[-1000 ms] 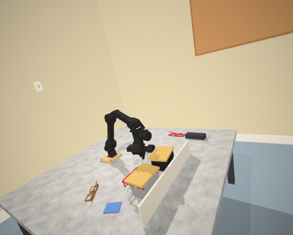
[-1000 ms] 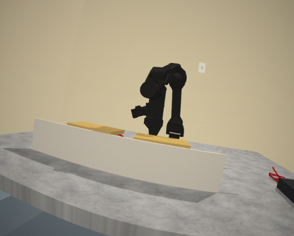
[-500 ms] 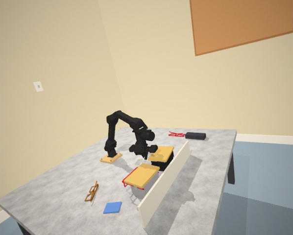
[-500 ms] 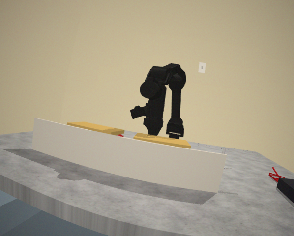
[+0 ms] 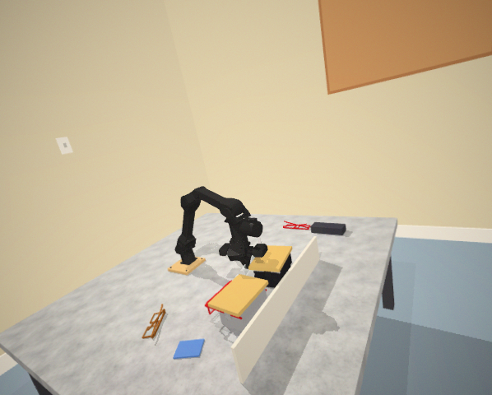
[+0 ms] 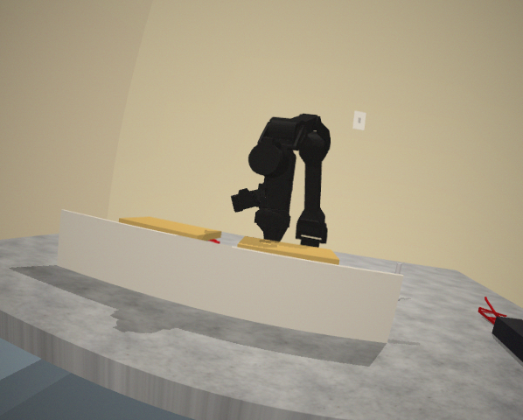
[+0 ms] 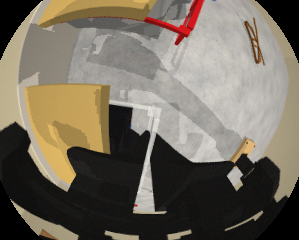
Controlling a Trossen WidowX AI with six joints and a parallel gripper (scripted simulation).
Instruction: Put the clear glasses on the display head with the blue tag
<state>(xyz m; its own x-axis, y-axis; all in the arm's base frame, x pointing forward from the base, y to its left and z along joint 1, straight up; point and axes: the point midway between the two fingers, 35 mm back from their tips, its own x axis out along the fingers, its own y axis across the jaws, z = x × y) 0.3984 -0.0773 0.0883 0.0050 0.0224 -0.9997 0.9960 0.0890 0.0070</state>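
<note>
My gripper tip is 6 cm short of the black head, 4 cm to the right of it and 1 cm above it. The rest, counted from my gripper tip: long white board 20 cm ahead, 7 cm to the right, 1 cm below; flat blue tag 3 cm behind, 34 cm to the right, 6 cm below; pale head 5 cm ahead, 18 cm to the right, 1 cm below.
</note>
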